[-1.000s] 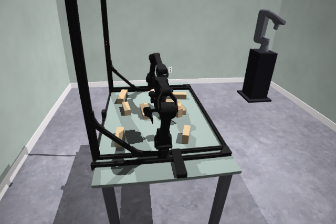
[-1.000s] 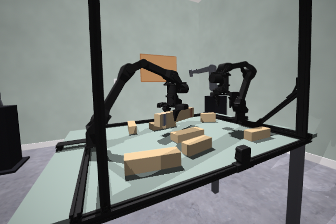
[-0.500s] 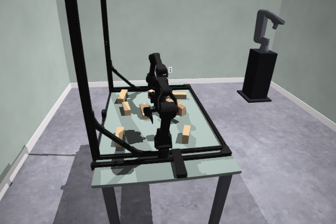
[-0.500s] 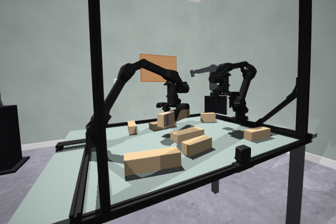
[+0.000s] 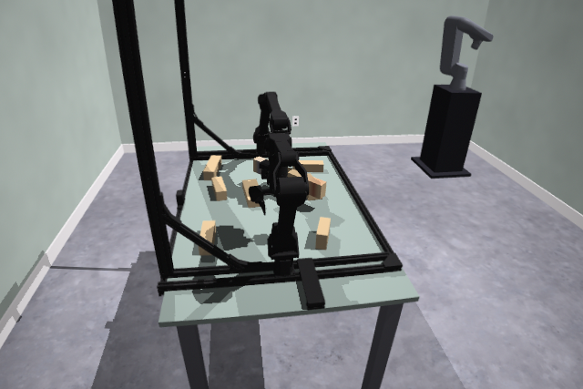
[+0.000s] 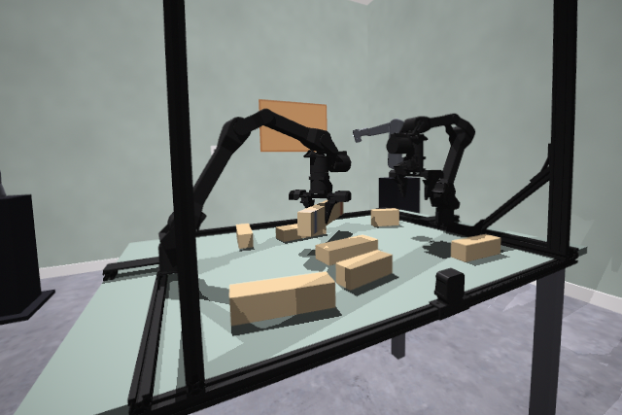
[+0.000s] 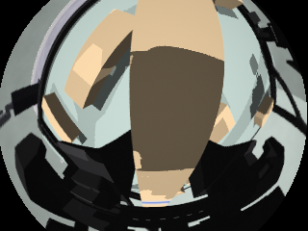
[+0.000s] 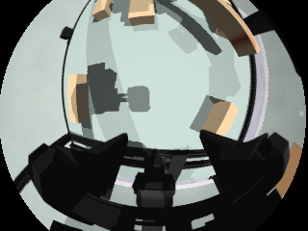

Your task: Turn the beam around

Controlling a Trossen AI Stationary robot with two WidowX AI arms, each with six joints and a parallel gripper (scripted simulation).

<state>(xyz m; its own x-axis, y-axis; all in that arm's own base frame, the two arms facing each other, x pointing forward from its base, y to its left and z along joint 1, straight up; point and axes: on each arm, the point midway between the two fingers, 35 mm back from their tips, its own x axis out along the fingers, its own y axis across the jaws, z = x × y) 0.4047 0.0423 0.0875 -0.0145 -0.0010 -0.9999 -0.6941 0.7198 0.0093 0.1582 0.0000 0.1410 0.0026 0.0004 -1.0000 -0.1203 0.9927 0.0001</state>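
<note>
My left hand is 40 mm to the left of the beam, 30 mm short of it and 10 mm above it.
</note>
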